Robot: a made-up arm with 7 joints.
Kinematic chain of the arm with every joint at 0, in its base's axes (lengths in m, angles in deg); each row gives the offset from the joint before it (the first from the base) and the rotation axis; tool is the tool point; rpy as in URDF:
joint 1: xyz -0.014 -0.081 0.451 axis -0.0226 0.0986 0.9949
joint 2: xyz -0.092 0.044 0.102 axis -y
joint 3: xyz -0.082 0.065 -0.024 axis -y
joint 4: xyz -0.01 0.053 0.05 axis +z
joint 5: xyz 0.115 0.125 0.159 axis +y
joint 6: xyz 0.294 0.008 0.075 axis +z
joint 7: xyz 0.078 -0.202 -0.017 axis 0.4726 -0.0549 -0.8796
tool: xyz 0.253 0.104 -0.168 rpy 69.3 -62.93 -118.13
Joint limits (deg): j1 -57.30..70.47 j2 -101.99..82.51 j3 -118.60..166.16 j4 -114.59..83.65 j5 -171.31..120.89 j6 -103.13..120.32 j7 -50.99..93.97
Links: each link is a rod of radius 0.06 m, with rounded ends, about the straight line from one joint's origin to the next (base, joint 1, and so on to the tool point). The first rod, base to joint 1, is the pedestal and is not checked.
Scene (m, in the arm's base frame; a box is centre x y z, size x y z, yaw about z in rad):
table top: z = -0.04
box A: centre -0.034 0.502 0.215 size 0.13 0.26 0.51 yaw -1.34
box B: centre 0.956 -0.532 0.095 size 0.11 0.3 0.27 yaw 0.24
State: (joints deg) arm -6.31 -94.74 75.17 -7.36 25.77 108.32 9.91
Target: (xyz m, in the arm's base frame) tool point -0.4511 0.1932 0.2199
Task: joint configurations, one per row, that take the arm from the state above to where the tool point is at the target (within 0.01 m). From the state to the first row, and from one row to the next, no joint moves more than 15 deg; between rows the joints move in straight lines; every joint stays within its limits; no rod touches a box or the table.
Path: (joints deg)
1: -9.18 -94.22 71.57 -20.52 30.53 100.15 5.40
2: -12.04 -93.69 67.97 -33.69 35.29 91.98 0.88
3: -14.91 -93.17 64.37 -46.85 40.05 83.80 -3.63
4: -17.77 -92.64 60.78 -60.02 44.81 75.63 -8.15
5: -20.64 -92.12 57.18 -73.18 49.57 67.46 -12.66
6: -23.50 -91.59 53.58 -86.35 54.33 59.29 -17.17
7: -9.25 -93.67 50.30 -72.95 53.56 65.36 -14.21
8: 4.99 -95.75 47.03 -59.55 52.78 71.43 -11.25
9: 19.24 -97.83 43.75 -46.16 52.00 77.50 -8.29
10: 33.48 -99.91 40.47 -32.76 51.22 83.57 -5.33
11: 47.73 -101.99 37.20 -19.36 50.44 89.64 -2.36

